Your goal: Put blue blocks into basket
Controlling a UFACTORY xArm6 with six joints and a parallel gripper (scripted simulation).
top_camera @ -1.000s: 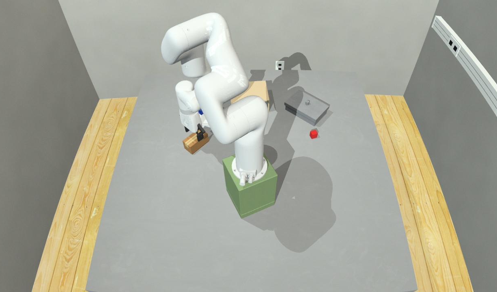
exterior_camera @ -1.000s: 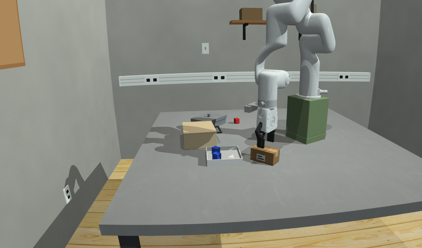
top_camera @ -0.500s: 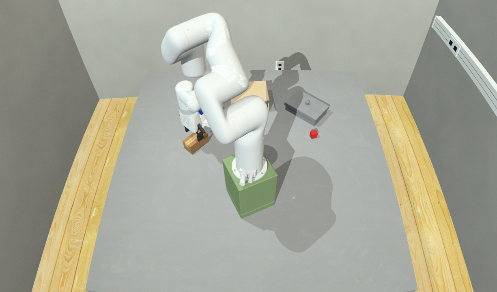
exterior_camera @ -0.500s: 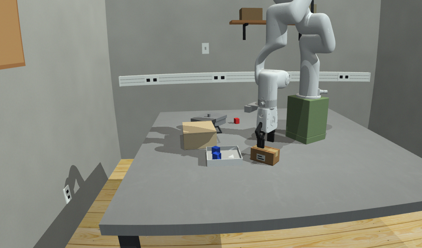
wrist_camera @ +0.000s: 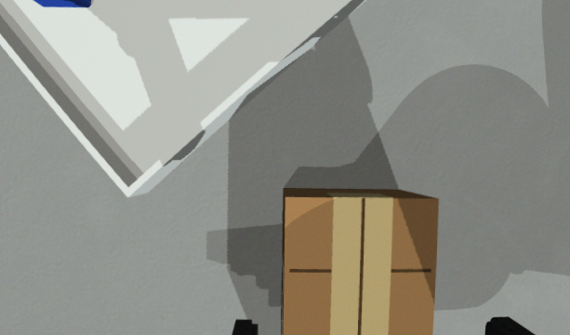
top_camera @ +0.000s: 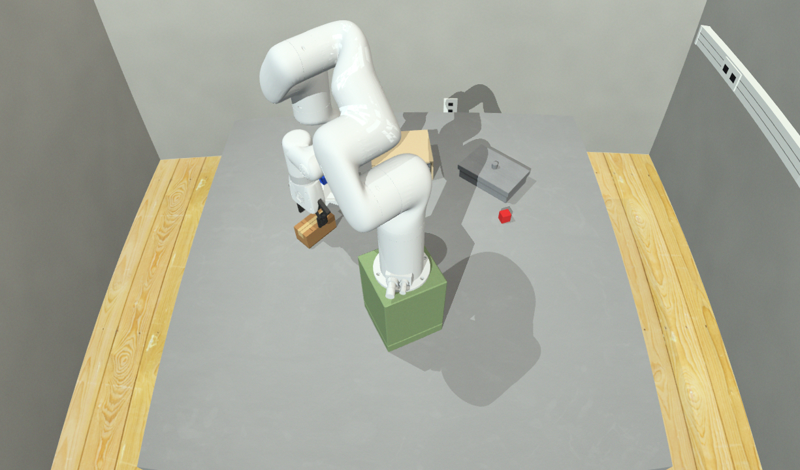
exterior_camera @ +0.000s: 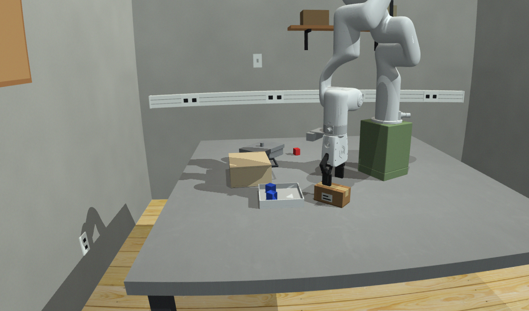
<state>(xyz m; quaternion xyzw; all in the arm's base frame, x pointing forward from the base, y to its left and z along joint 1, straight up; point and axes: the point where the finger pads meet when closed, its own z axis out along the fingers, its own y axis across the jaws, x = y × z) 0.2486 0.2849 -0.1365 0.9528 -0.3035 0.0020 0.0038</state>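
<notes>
The brown cardboard box is 50 mm below my hand. Round my hand: light wooden cabinet (300 mm ahead, 210 mm to the right, 40 mm below); white basket (180 mm ahead, 10 mm to the right, 70 mm below); red block (110 mm ahead, 540 mm to the right, 70 mm below).
</notes>
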